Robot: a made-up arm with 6 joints.
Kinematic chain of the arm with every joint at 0, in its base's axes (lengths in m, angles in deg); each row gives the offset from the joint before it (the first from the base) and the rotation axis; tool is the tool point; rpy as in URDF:
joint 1: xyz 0 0 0.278 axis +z
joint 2: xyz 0 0 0 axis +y
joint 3: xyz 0.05 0 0.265 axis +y
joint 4: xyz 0.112 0 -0.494 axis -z
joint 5: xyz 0 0 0 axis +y
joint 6: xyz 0.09 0 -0.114 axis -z
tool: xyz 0 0 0 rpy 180 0 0
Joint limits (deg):
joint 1: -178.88..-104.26
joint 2: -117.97..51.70
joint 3: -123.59..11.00
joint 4: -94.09..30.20
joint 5: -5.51..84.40
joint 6: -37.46..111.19
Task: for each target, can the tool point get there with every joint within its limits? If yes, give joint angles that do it. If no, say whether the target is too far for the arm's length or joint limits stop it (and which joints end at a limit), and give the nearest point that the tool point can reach.
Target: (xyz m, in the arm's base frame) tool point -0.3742 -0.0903 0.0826
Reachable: yes | joints -166.63 -28.80 -6.02 -4.91 32.37 72.74
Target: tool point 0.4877 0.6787 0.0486
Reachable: no: joint limits stop it (at a limit: joint 2, joint 3, joint 5) | nearest point 0.5166 0.7189 0.2962 | short by 0.252 m
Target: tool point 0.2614 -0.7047 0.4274
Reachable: no: joint limits stop it (at a limit: joint 1, joint 5) | nearest point -0.0549 -0.6243 0.4274 | short by 0.326 m
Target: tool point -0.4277 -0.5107 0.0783
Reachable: yes | joints -132.42 27.04 -64.89 -43.98 21.73 14.97
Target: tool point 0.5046 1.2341 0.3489
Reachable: no: too far | nearest point 0.3370 0.8242 0.3382 | short by 0.443 m
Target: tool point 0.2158 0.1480 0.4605
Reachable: no: joint limits stop it (at a limit: joint 2, joint 5) | nearest point 0.2202 0.1510 0.7925 | short by 0.332 m
